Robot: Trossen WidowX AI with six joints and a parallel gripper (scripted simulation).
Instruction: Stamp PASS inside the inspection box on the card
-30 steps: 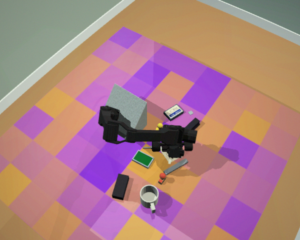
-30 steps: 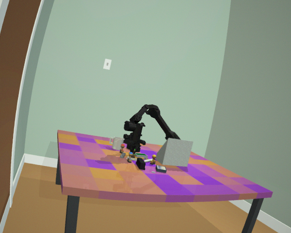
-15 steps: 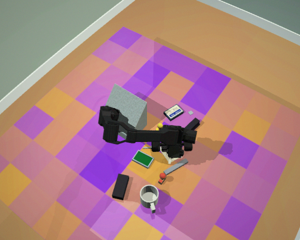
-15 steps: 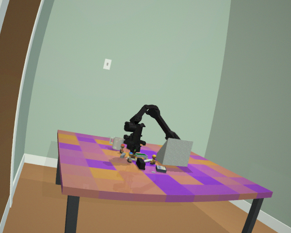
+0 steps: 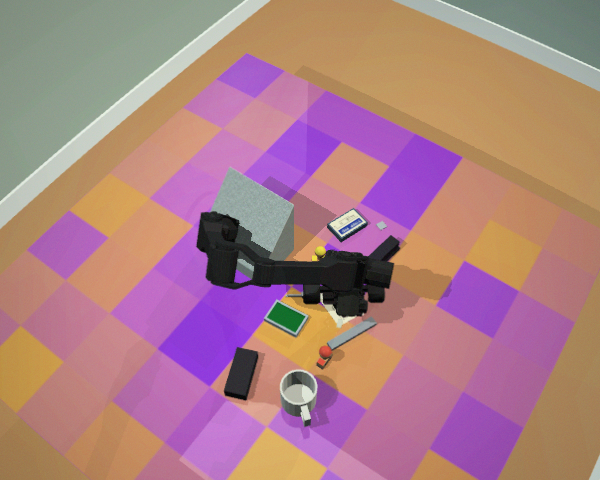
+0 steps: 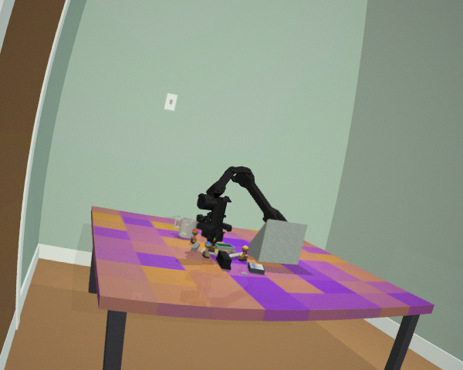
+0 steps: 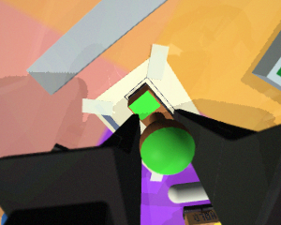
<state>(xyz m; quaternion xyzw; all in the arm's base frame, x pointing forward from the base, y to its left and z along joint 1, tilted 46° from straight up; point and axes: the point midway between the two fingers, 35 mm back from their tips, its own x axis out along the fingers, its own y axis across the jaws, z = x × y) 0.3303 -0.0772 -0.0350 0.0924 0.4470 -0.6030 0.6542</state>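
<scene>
Now: gripper tip right at the green-knobbed stamp. Round my gripper tip: blue-knobbed stamp 6 cm ahead, 9 cm to the left, 1 cm below; then grey bar 5 cm ahead, 4 cm to the right, 2 cm below; then card 1 cm behind, 2 cm to the left, 3 cm below.
</scene>
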